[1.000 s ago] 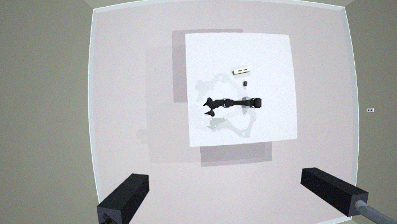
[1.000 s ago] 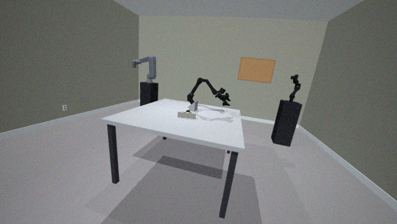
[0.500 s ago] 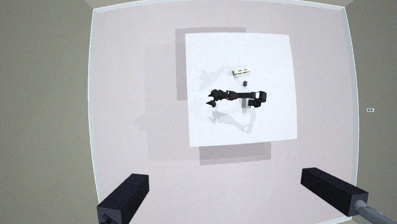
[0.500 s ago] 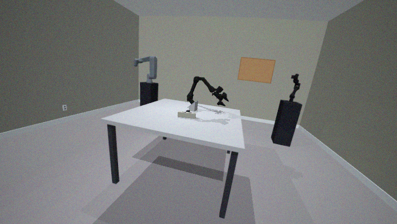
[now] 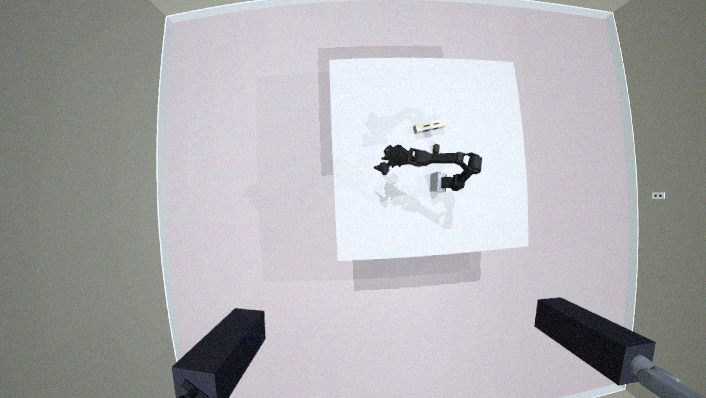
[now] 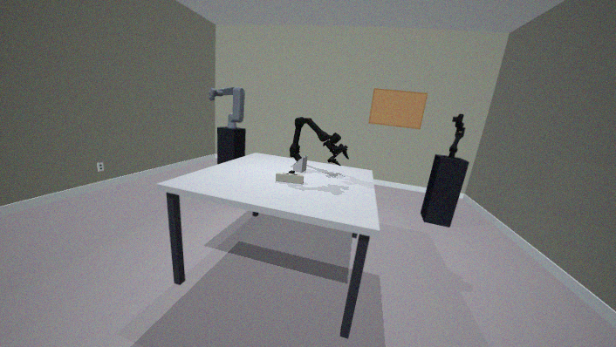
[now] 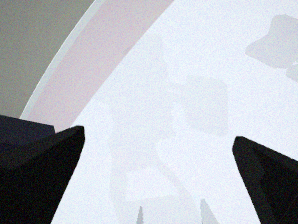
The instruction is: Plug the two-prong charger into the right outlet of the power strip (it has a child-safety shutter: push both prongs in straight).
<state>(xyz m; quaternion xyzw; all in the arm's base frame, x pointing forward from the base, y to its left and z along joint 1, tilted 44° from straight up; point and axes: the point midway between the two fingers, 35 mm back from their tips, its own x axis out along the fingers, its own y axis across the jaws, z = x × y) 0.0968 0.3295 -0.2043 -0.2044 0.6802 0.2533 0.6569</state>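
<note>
The dark charger lies 39 cm to the right of my gripper tip, 14 cm ahead of it and 13 cm below it.
</note>
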